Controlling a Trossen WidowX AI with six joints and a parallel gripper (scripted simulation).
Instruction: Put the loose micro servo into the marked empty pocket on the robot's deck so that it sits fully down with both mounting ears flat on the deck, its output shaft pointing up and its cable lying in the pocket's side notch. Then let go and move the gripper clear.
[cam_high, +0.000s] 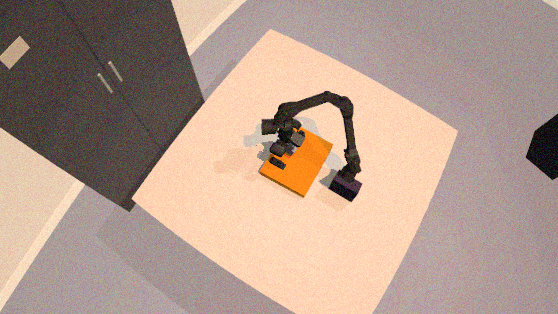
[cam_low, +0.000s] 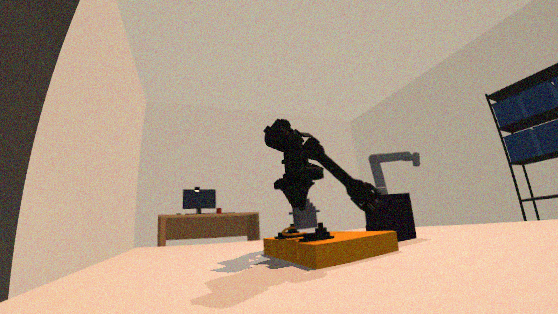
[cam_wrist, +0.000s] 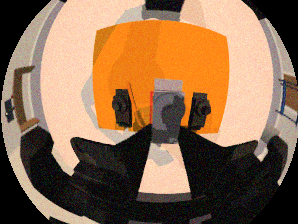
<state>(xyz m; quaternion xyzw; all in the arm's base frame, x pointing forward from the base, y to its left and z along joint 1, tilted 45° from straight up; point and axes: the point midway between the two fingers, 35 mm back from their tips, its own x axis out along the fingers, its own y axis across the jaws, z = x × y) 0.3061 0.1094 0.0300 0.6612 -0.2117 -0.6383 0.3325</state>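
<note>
Now: gripper tip 11 cm past the orange deck, 10 cm above it and 2 cm to the left of it.
</note>
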